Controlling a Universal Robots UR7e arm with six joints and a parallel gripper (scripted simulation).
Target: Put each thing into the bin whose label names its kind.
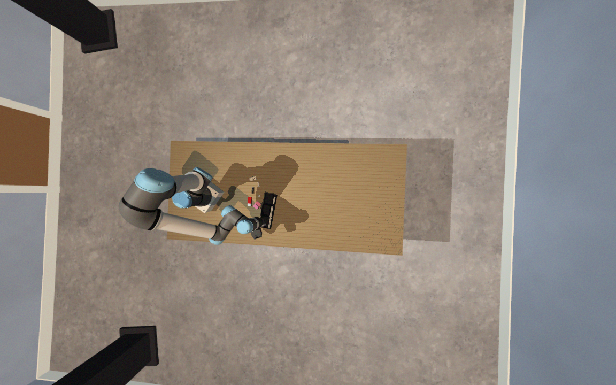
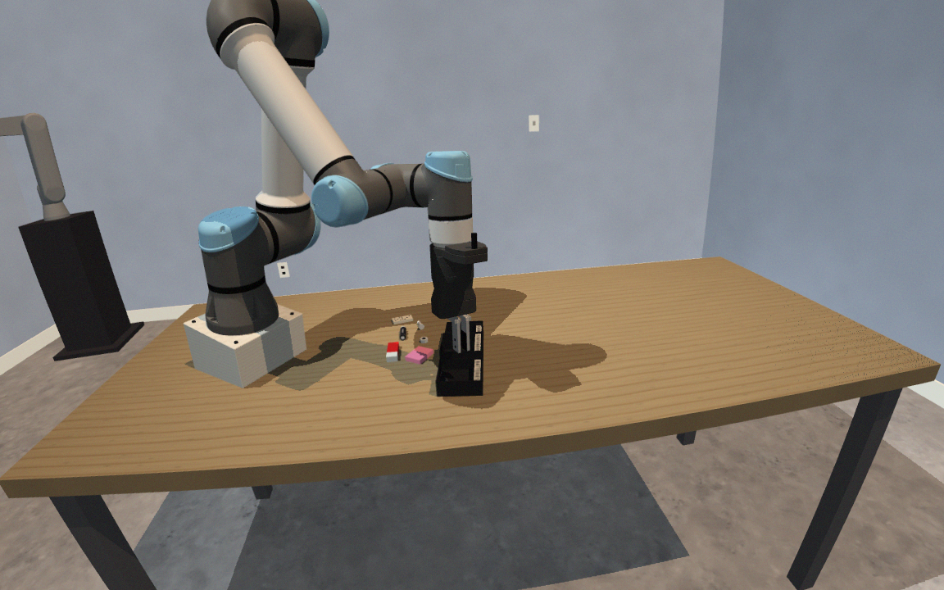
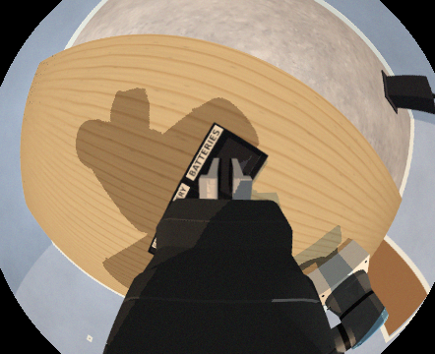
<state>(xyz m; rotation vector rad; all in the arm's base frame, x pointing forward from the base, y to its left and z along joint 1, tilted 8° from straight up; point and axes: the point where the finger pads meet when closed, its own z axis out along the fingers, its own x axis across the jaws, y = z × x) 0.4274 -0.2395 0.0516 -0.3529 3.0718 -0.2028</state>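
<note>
Right now my hand is 20 mm short of the black bin tray, 90 mm to the right of it and 70 mm above it. Also, from my hand: red block 120 mm behind, 160 mm to the left, 90 mm below; then hex nut 40 mm behind, 200 mm to the left, 90 mm below; then pink eraser 60 mm behind, 140 mm to the left, 90 mm below.
</note>
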